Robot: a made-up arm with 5 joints. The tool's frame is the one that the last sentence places.
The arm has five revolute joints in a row. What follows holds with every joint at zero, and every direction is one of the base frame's.
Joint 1 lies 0.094 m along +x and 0.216 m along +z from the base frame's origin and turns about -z.
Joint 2 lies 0.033 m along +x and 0.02 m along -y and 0.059 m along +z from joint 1 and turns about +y.
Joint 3 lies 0.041 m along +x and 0.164 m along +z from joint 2 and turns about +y.
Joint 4 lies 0.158 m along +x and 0.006 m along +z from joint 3 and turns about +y.
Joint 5 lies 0.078 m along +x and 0.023 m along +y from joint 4 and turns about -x.
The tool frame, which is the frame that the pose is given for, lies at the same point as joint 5; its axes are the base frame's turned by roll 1.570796, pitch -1.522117 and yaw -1.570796 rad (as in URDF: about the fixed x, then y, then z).
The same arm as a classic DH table. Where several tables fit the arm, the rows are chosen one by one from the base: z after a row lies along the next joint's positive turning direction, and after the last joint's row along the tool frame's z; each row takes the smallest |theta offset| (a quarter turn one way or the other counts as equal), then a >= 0, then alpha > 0; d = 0 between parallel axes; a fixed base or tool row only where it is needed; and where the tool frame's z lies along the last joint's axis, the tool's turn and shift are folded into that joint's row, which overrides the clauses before.
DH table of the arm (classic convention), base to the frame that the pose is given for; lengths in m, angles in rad. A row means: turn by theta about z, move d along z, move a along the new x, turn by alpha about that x. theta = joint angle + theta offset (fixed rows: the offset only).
base (fixed): d 0.0000  theta_offset 0.0000  a 0.0940  alpha 3.1416
joint 1: d -0.2750  theta_offset 0.0000  a 0.0330  alpha 1.5708
joint 2: d 0.0000  theta_offset -1.3258  a 0.1690  alpha 0.0000
joint 3: d 0.0000  theta_offset 1.2879  a 0.1581  alpha 0.0000
joint 4: d 0.0030  theta_offset -1.5328  a 0.0000  alpha 1.5708
joint 5: d -0.0780  theta_offset -0.0487  a 0.0000  alpha 0.0000

